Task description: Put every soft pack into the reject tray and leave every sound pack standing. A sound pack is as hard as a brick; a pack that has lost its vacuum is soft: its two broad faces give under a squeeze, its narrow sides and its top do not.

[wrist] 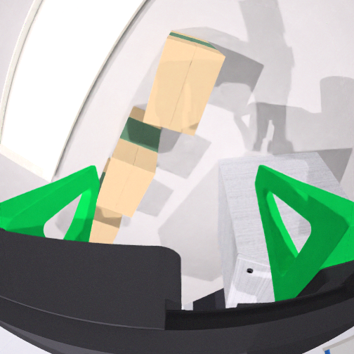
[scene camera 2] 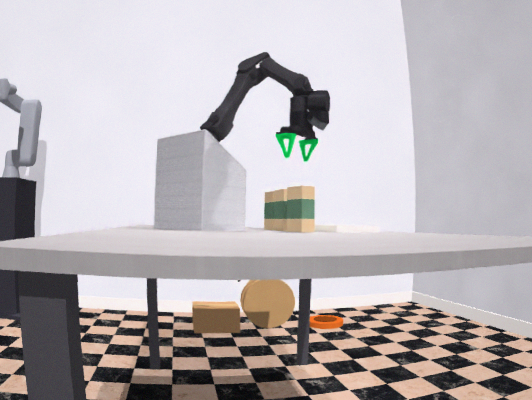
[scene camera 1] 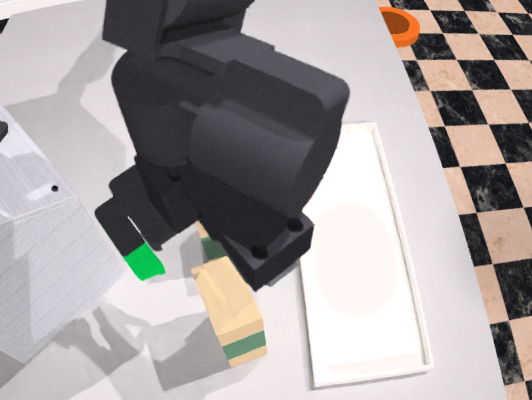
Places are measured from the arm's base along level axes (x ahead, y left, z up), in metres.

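Pixels of known places: gripper, between the fingertips: (scene camera 2: 296, 159) (scene camera 1: 203, 236); arm's base, origin of its link: (scene camera 2: 201, 154).
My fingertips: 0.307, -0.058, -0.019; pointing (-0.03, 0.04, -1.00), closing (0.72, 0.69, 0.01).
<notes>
Ahead of a thing's pixels: the offset from my fingertips to its top centre, as dx, dy, dz.
Three tan packs with green bands stand upright in a row. The largest-looking pack {+0.012, -0.018, -0.087} (scene camera 1: 230, 300) (scene camera 2: 301, 209) (wrist: 185, 85) is at one end. The middle pack {-0.032, +0.109, -0.147} (scene camera 2: 278, 210) (wrist: 127, 185) is beside it. The third pack {-0.058, +0.218, -0.147} (scene camera 2: 269, 210) (wrist: 105, 232) is partly hidden by the gripper body in the wrist view. Their looks do not show which are soft. My gripper (scene camera 2: 296, 159) (wrist: 176, 174) is open and empty, above the packs and clear of their tops. In scene camera 1 the arm hides one finger and part of the row. The white reject tray {+0.158, +0.125, -0.205} (scene camera 1: 357, 340) (scene camera 2: 350, 228) (wrist: 45, 90) holds no pack.
A grey block (scene camera 1: 55, 280) (scene camera 2: 180, 185) (wrist: 240, 200) carries the arm's base and stands on the other side of the row from the tray. The table edge (scene camera 2: 250, 265) is in view. An orange ring (scene camera 1: 412, 32) (scene camera 2: 340, 321) lies on the floor.
</notes>
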